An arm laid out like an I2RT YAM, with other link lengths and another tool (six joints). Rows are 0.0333 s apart.
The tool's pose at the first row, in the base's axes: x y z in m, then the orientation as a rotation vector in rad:
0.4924 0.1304 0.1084 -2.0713 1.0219 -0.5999
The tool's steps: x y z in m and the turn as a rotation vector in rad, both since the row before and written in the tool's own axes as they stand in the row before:
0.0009 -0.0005 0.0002 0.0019 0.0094 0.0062
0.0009 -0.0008 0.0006 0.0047 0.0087 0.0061
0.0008 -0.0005 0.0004 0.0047 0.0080 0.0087
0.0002 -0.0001 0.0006 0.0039 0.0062 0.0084
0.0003 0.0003 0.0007 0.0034 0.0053 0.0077
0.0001 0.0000 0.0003 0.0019 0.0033 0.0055
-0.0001 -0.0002 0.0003 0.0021 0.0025 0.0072
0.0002 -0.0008 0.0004 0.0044 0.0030 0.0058
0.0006 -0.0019 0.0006 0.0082 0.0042 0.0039
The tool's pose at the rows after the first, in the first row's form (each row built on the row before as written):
0.4933 0.1300 0.1087 -2.0648 1.0324 -0.6078
0.4946 0.1298 0.1090 -2.0559 1.0409 -0.6161
0.4956 0.1295 0.1092 -2.0454 1.0515 -0.6223
0.4962 0.1296 0.1089 -2.0359 1.0612 -0.6263
0.4967 0.1295 0.1083 -2.0274 1.0699 -0.6295
0.4970 0.1295 0.1081 -2.0218 1.0761 -0.6310
0.4973 0.1298 0.1081 -2.0150 1.0833 -0.6309
0.4981 0.1301 0.1085 -2.0071 1.0883 -0.6330
0.4997 0.1305 0.1097 -1.9970 1.0902 -0.6389

